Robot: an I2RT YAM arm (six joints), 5 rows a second.
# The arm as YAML. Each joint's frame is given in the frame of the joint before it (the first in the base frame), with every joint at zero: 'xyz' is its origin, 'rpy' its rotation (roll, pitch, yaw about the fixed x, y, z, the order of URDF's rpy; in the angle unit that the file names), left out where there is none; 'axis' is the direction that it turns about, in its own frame. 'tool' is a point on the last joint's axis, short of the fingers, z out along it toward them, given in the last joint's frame.
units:
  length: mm
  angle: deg
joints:
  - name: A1
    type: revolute
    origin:
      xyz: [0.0, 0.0, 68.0]
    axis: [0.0, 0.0, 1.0]
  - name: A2
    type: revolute
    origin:
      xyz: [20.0, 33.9, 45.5]
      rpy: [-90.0, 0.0, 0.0]
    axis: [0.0, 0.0, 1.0]
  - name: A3
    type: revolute
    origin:
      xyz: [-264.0, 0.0, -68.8]
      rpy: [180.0, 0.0, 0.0]
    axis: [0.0, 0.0, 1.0]
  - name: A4
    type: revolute
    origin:
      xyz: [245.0, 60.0, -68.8]
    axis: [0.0, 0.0, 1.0]
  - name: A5
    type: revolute
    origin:
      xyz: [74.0, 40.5, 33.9]
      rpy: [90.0, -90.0, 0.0]
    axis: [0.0, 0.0, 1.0]
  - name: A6
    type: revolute
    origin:
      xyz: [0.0, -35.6, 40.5]
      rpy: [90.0, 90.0, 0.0]
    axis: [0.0, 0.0, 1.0]
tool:
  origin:
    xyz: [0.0, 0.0, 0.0]
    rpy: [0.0, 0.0, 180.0]
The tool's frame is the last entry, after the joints.
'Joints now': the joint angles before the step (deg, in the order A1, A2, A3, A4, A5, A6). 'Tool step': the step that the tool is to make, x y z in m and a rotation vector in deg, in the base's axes. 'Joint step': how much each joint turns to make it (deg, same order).
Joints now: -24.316 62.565 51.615 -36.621 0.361 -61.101
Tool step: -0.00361 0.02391 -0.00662 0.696 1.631 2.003
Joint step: 5.923 -2.337 -2.143 -2.053 2.557 2.972
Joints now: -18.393 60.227 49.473 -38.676 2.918 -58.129
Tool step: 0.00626 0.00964 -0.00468 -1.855 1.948 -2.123
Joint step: 3.891 1.354 0.000 -0.306 5.638 3.148
